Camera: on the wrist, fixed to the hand. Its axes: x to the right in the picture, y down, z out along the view.
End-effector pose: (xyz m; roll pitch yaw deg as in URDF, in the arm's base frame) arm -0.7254 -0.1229 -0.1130 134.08 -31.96 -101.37
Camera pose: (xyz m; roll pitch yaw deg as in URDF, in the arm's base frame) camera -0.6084 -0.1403 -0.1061 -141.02 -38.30 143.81
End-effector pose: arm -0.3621 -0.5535 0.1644 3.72 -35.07 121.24
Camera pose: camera -0.3306 -0.4712 0.0851 -35.56 -5.80 -148.09
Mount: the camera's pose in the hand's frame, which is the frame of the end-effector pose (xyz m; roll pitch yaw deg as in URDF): -0.0014 -0.0757 -0.0912 -0.51 -1.41 87.22
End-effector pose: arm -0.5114 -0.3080 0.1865 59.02 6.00 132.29
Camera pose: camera -0.5316 -0.3441 0.0754 16.03 -59.20 -153.46
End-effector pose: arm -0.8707 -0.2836 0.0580 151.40 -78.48 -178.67
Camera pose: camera -0.8249 -0.3927 0.0654 -100.91 -7.97 65.11
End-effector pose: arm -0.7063 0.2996 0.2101 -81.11 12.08 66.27
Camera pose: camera -0.6085 0.2690 0.2697 42.30 76.19 -162.19
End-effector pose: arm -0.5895 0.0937 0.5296 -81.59 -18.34 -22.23
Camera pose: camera -0.6470 0.0078 0.5876 -66.34 66.77 3.36
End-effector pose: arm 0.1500 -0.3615 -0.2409 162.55 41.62 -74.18
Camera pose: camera 0.2572 -0.3744 -0.1919 136.28 -10.03 -151.30
